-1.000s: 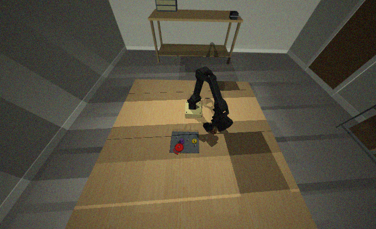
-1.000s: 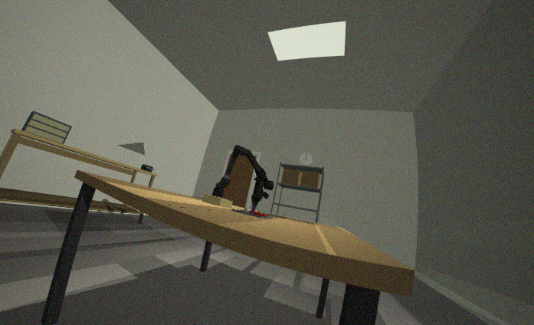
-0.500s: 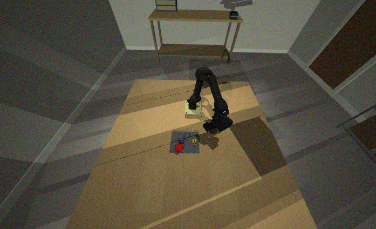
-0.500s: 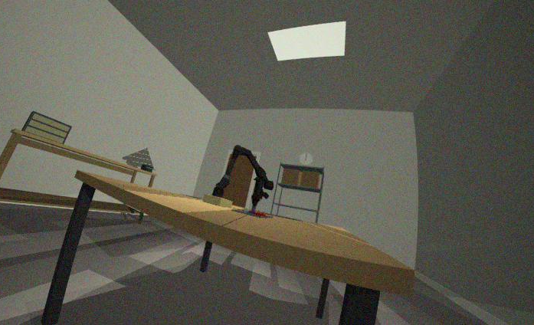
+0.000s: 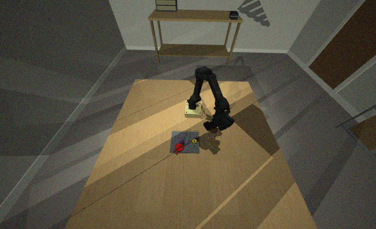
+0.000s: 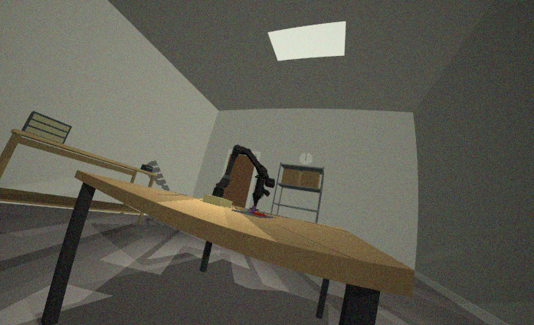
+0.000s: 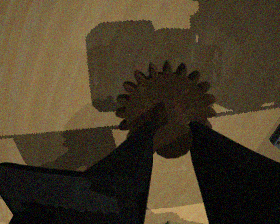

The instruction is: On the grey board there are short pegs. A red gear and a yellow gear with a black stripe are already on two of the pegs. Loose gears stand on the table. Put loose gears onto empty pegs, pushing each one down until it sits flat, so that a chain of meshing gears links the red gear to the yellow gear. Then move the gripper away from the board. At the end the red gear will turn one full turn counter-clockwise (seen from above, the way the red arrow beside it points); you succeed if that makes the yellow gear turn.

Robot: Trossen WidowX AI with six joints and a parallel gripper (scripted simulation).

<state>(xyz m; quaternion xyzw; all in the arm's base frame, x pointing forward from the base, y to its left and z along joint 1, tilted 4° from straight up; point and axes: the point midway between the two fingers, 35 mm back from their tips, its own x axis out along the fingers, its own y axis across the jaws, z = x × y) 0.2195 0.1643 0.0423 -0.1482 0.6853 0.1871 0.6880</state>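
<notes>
Now: the small purple gear 25 cm to the right of my gripper tip, 10 cm ahead of it and 2 cm below it. The rest, counted from my gripper tip: red gear (26 cm to the right, 14 cm ahead, 3 cm below); brown gear (1 cm below).
</notes>
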